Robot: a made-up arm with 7 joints.
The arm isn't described. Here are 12 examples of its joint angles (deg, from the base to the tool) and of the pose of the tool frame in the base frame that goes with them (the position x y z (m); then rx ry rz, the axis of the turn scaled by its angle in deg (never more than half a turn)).
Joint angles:
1: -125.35 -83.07 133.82 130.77 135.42 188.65 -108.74
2: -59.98 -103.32 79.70 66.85 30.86 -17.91 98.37
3: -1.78 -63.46 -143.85 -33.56 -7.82 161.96 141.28
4: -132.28 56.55 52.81 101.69 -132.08 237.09 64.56
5: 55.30 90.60 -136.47 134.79 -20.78 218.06 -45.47
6: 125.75 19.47 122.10 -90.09 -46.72 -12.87 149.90
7: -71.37 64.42 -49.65 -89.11 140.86 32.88 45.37
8: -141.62 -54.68 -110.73 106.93 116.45 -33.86 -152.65
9: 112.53 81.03 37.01 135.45 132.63 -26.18 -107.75
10: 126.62 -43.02 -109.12 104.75 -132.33 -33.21 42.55
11: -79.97 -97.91 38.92 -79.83 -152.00 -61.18 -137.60
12: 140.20 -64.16 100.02 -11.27 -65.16 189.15 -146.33
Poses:
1: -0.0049 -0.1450 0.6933 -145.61 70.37 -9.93
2: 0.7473 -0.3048 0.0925 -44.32 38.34 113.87
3: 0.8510 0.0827 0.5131 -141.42 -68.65 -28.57
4: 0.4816 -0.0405 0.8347 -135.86 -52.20 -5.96
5: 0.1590 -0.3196 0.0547 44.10 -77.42 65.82
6: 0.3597 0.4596 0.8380 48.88 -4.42 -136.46
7: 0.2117 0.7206 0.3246 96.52 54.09 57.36
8: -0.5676 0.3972 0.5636 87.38 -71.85 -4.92
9: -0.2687 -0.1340 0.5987 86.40 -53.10 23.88
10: 0.4190 0.5943 0.7601 -1.96 -36.86 51.34
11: -0.2420 -0.5723 0.7739 -101.35 88.40 26.06
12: -0.4688 0.7245 0.7395 71.64 11.80 151.92
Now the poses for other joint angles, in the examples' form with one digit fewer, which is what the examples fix.
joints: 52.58 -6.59 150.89 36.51 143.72 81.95 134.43
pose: -0.212 -0.217 1.265 21.0 -14.0 -55.4
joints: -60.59 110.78 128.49 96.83 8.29 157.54 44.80
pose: 0.108 0.462 -0.091 -79.2 -106.5 -64.3
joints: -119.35 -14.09 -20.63 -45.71 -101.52 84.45 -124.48
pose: 0.265 0.029 1.204 36.7 35.7 170.2
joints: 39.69 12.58 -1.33 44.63 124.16 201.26 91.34
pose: 0.121 0.152 1.195 91.3 87.9 14.0
